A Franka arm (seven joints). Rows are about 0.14 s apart.
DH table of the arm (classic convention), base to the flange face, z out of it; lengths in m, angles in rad. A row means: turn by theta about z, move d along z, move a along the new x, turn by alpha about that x. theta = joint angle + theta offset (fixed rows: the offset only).
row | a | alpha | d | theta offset
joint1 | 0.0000 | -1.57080 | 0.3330 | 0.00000
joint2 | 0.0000 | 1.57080 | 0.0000 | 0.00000
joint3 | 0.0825 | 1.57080 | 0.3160 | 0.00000
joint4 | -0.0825 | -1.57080 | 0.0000 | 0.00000
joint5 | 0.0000 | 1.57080 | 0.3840 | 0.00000
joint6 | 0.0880 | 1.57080 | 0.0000 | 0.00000
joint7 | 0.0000 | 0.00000 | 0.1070 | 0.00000
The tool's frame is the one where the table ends.
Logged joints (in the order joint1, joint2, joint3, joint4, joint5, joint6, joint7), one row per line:
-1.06 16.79 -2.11 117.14 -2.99 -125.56 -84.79
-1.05 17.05 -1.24 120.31 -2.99 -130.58 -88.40
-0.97 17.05 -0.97 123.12 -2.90 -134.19 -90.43
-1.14 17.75 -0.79 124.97 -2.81 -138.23 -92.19
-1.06 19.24 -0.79 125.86 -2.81 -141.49 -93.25
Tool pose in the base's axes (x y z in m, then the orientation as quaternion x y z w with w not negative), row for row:
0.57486 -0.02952 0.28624 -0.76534 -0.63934 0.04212 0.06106
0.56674 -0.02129 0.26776 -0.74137 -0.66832 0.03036 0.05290
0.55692 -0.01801 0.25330 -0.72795 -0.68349 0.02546 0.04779
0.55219 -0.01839 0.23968 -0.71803 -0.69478 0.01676 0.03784
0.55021 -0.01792 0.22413 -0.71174 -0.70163 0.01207 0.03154
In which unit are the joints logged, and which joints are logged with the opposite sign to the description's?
The joints are logged in degrees. Opposite sign: joint4, joint5, joint6.
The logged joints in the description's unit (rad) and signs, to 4 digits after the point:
-0.0185 0.2930 -0.0368 -2.0445 0.0522 2.1914 -1.4799
-0.0183 0.2976 -0.0216 -2.0998 0.0522 2.2791 -1.5429
-0.0169 0.2976 -0.0169 -2.1488 0.0506 2.3421 -1.5783
-0.0199 0.3098 -0.0138 -2.1811 0.0490 2.4126 -1.6090
-0.0185 0.3358 -0.0138 -2.1967 0.0490 2.4695 -1.6275

